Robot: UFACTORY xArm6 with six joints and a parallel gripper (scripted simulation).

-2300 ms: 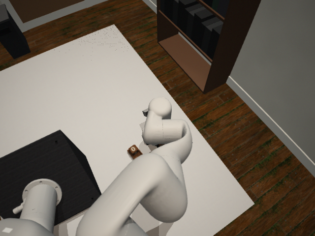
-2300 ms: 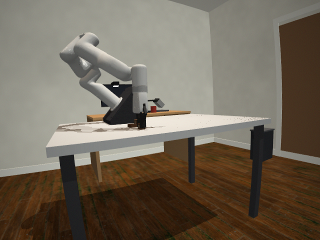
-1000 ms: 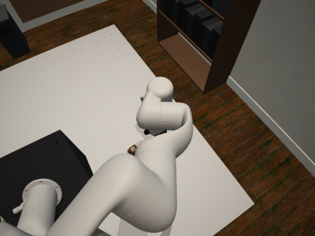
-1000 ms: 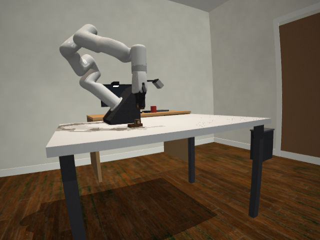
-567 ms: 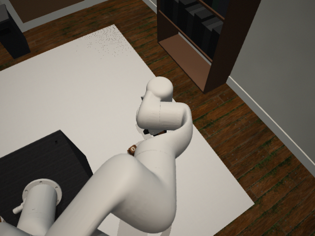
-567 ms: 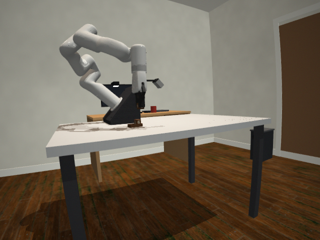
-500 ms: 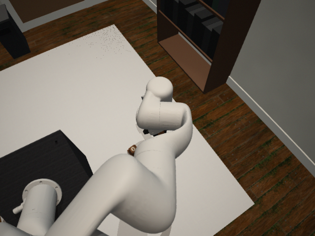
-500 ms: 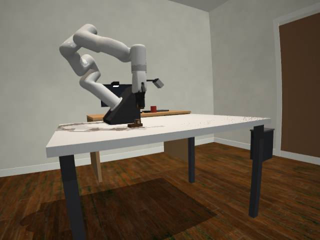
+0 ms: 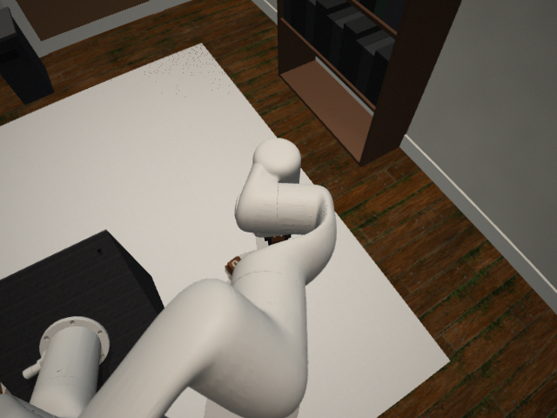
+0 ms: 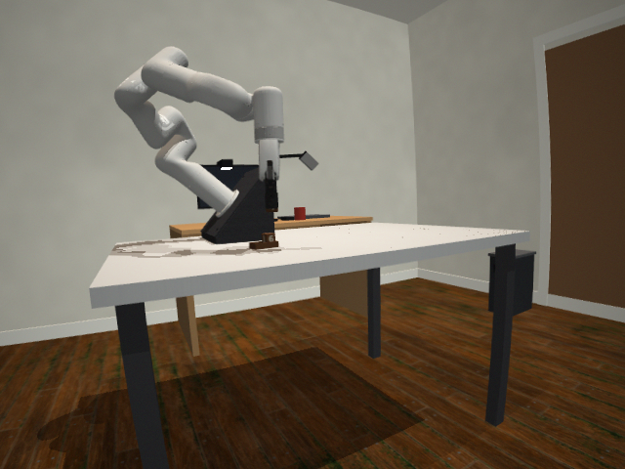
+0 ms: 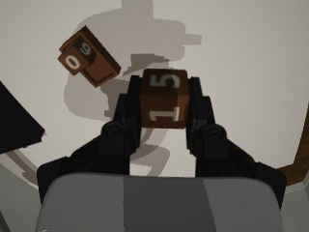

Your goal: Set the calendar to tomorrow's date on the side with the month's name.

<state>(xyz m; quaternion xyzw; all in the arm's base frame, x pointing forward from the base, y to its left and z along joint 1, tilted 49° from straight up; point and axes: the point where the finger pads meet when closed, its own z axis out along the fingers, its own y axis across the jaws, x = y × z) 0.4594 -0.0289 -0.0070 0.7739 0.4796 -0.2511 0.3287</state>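
My hand is 10 cm past the brown tray, 1 cm to the right of it and 12 cm above it.
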